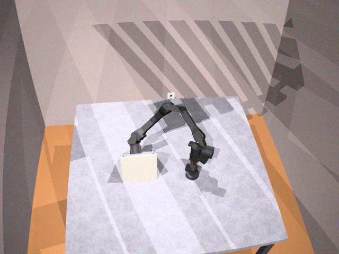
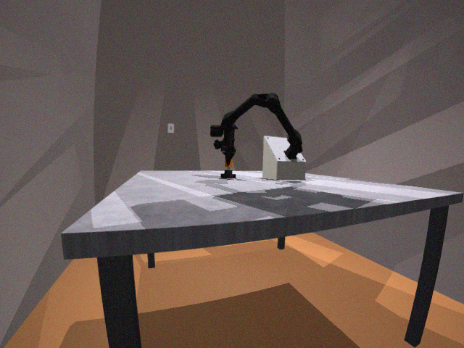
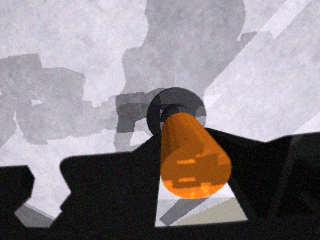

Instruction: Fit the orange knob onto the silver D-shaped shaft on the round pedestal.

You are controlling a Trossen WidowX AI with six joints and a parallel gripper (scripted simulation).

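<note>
My gripper tip is now 30 mm below the orange knob. Round my gripper tip: dark round pedestal (40 mm below).
</note>
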